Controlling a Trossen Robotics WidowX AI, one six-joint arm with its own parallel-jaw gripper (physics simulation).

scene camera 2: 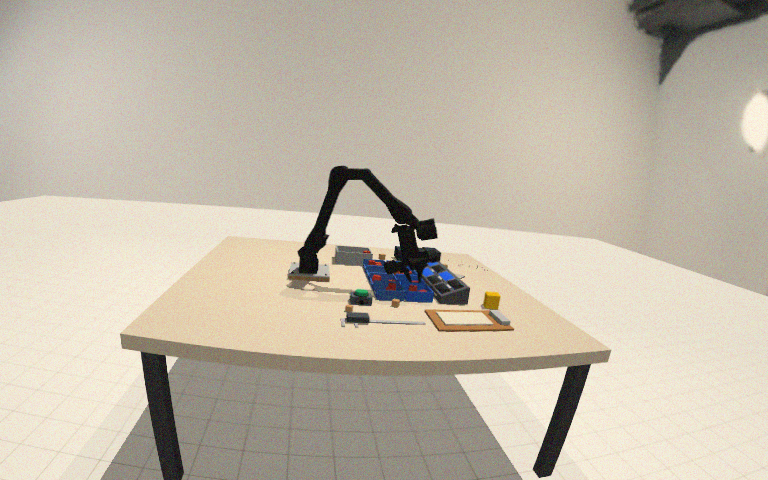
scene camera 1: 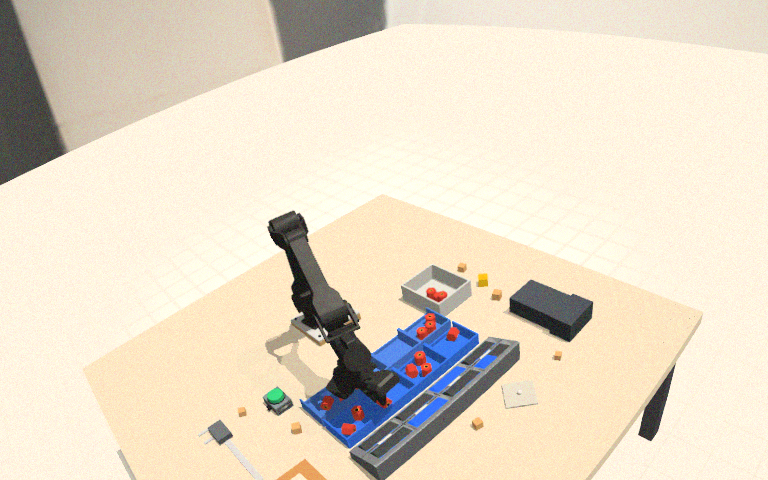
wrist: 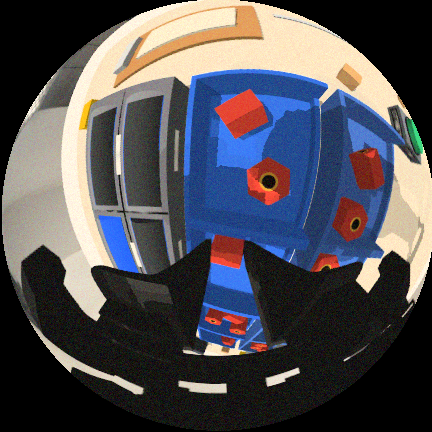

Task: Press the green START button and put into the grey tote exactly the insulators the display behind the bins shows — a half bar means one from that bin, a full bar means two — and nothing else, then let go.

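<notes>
My gripper is low in the display-side row of the blue bins, shut on a red insulator just past the divider of the end bin. Whether it touches the bin floor is hard to tell. The grey tote holds two red insulators. The green START button stands beside the bins' near end. The display shows blue bars; the arm hides part of the bins in the scene views.
Two loose insulators lie in the end bin beside my fingers. A black block stands beyond the display. Small wooden cubes, a caliper-like tool and an orange frame lie around.
</notes>
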